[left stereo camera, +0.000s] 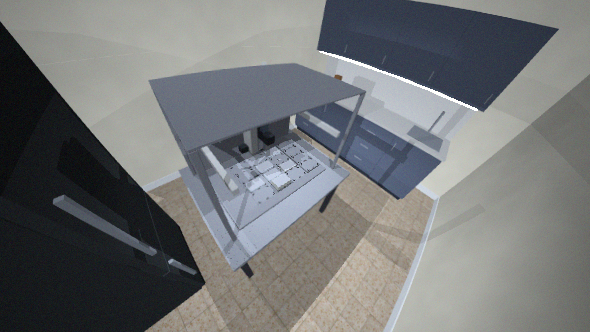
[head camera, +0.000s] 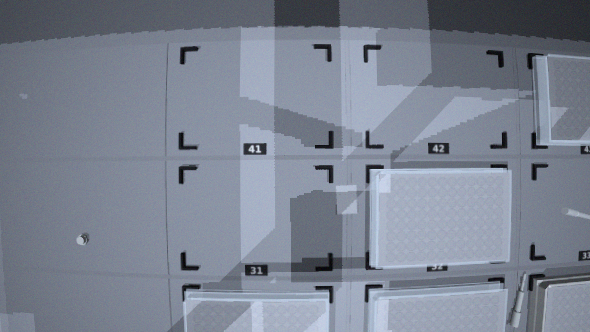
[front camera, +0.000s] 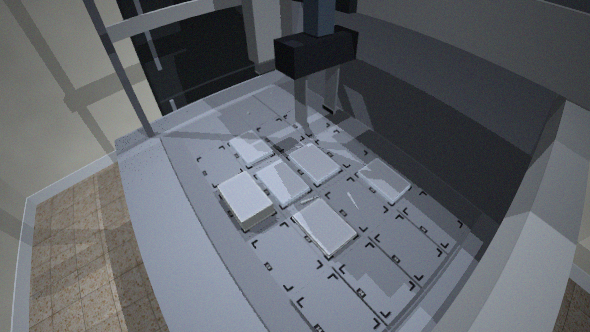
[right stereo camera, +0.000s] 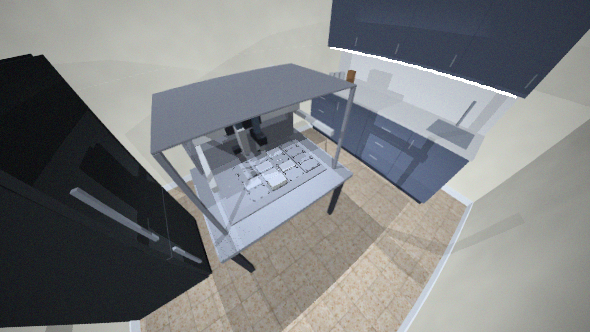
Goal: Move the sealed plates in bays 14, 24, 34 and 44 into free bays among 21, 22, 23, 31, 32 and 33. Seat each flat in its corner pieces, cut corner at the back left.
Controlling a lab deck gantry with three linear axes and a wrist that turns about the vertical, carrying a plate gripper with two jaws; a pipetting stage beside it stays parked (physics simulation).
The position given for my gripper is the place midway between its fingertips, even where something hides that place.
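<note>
My gripper [front camera: 315, 117], plus a tall pale block [front camera: 250, 206]. Bay 31 [head camera: 227, 214]. Tall pale block out of frame in the head camera view.
</note>
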